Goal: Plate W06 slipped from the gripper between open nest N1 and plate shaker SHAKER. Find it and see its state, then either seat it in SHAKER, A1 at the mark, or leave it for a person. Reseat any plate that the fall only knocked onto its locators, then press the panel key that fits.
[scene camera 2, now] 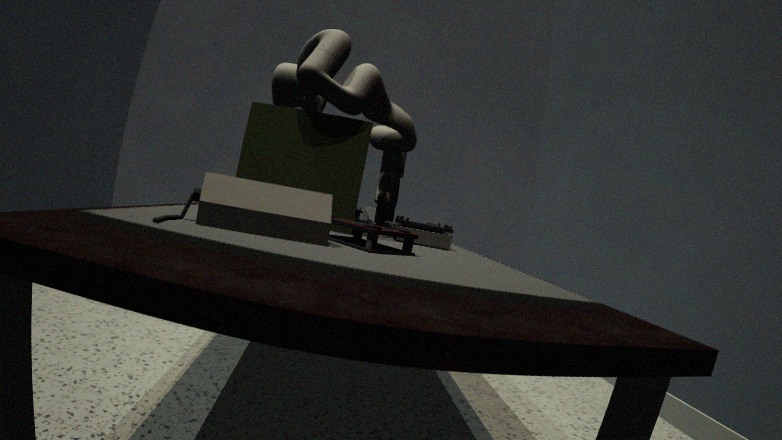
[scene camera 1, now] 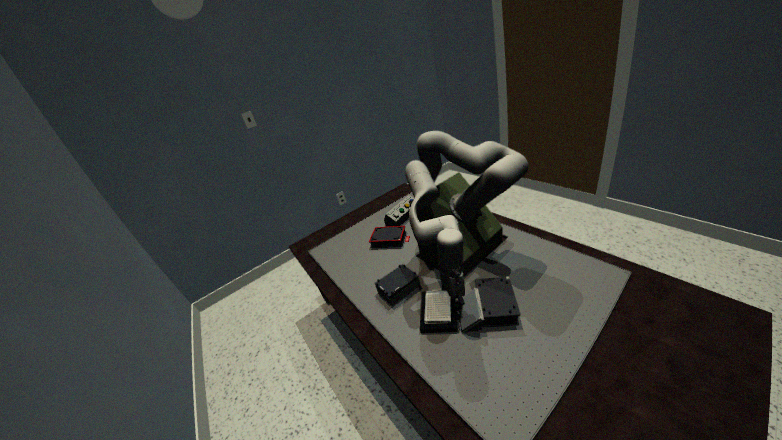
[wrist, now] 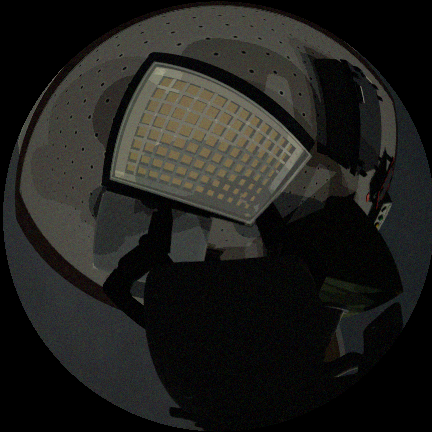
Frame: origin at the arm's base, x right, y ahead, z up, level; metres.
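Seen in the pictures: gripper, between the fingertips: [scene camera 2: 383, 224] [scene camera 1: 451, 300] [wrist: 217, 208]; arm's base, origin of its link: [scene camera 2: 291, 151] [scene camera 1: 462, 207] [wrist: 330, 307].
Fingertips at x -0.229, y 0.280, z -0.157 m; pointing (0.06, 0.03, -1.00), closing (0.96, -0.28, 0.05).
Pixels of each thing's middle, then the offset from my fingertips to it. "spot": a spot on its surface instead. Level surfaces: height alone.
- pale well plate, middle of its body: [wrist: 213, 152] [scene camera 1: 437, 305] dz +0.013, dx +0.005, dy +0.057 m
- black nest, middle of its body: [wrist: 210, 144] [scene camera 1: 438, 309] dz -0.010, dx +0.006, dy +0.058 m
- plain grey plate, middle of its body: [wrist: 147, 243] [scene camera 2: 380, 219] [scene camera 1: 470, 309] dz +0.011, dx -0.077, dy -0.014 m
- dark flat-topped device, middle of its body: [wrist: 162, 278] [scene camera 1: 495, 300] dz +0.008, dx -0.106, dy -0.104 m
- dark block, a spot on its surface: [wrist: 342, 112] spot: dz +0.006, dx +0.149, dy +0.098 m
- red-rimmed nest, middle of its body: [scene camera 2: 364, 233] [wrist: 382, 180] [scene camera 1: 387, 236] dz -0.001, dx +0.517, dy -0.033 m
- key panel, middle of its body: [scene camera 2: 264, 207] [wrist: 377, 214] [scene camera 1: 401, 210] dz +0.018, dx +0.643, dy -0.203 m
- beige box, a spot on its surface: [scene camera 2: 264, 208] spot: dz +0.019, dx +0.682, dy -0.190 m
- grey perforated mat, height of its surface: dz -0.024 m
A pale well plate [scene camera 1: 437, 306] [wrist: 201, 141] with amber wells sits in a black nest [scene camera 1: 437, 328] [wrist: 257, 90] near the mat's front. Just right of it, a plain grey plate [scene camera 1: 471, 313] leans tilted with its far edge up against a dark flat-topped device [scene camera 1: 497, 298]. My gripper [scene camera 1: 454, 298] [scene camera 2: 384, 214] [wrist: 217, 208] is open and empty. It hangs low between the well plate and the leaning grey plate. In the wrist view its dark fingers stand just below the well plate's near edge. I cannot tell whether the well plate sits flat in its nest.
A dark block [scene camera 1: 397, 283] [wrist: 342, 112] lies left of the nest. A red-rimmed nest [scene camera 1: 387, 235] [scene camera 2: 377, 230] and a key panel [scene camera 1: 399, 208] [scene camera 2: 428, 232] stand further back. A green block [scene camera 1: 488, 223] [scene camera 2: 303, 153] sits behind the arm, with a beige box [scene camera 2: 264, 208] beside it. Everything rests on the grey perforated mat [scene camera 1: 546, 339].
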